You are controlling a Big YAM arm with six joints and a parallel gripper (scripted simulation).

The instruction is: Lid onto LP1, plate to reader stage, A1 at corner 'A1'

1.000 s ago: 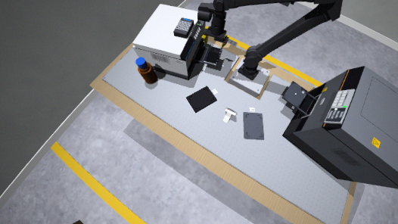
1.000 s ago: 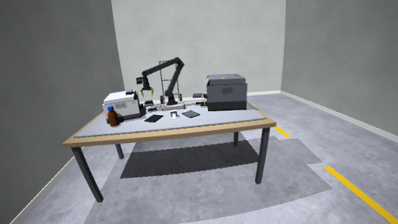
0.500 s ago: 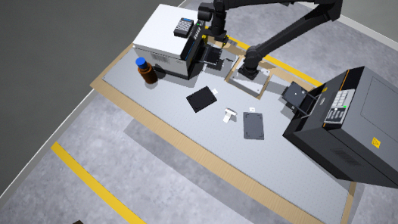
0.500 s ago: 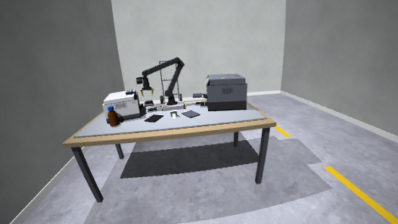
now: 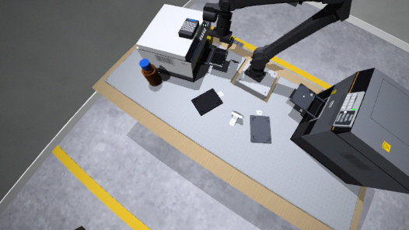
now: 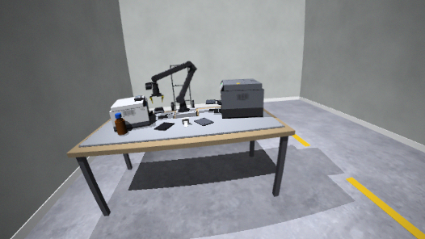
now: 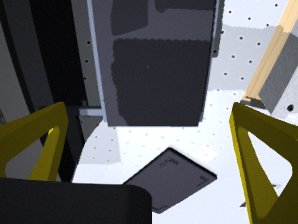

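Now: hand 70 mm above the glossy lid. From my hand the other things lie so: white well plate: 80 mm below; black bench pad: 260 mm ahead, 160 mm below, 120 mm to the left; brown capped bottle: 360 mm ahead, 250 mm to the right, 60 mm below.
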